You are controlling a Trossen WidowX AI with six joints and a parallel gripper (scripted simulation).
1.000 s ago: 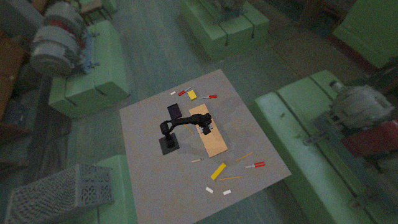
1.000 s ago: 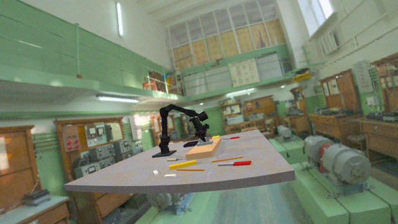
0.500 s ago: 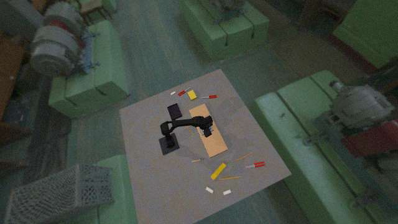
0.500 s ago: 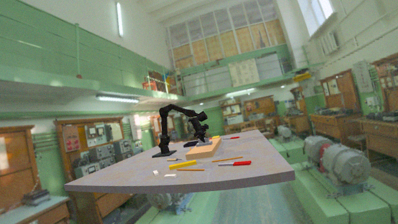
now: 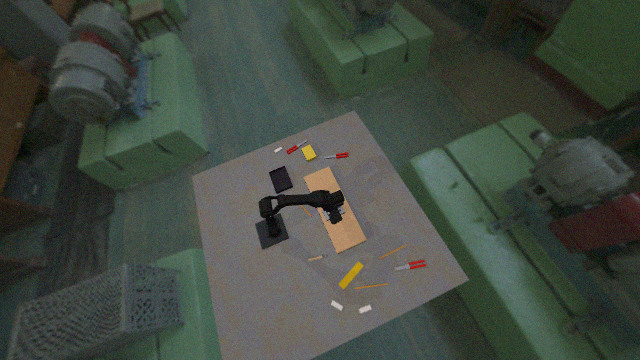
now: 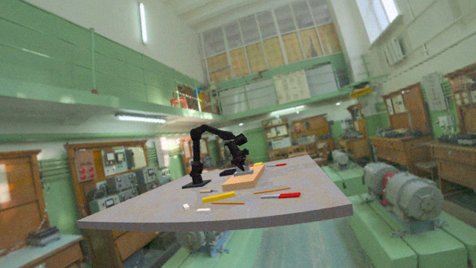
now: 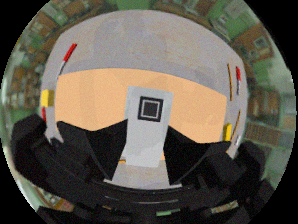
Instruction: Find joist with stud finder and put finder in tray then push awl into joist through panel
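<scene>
Right now my gripper tip is 24 cm past the dark tray, 36 cm to the right of it and 5 cm above it. Also, from my gripper tip: square indicator 2 cm ahead, 3 cm above; then stud finder 1 cm ahead, 2 cm above; then awl 18 cm behind, 20 cm to the right, 6 cm below.
</scene>
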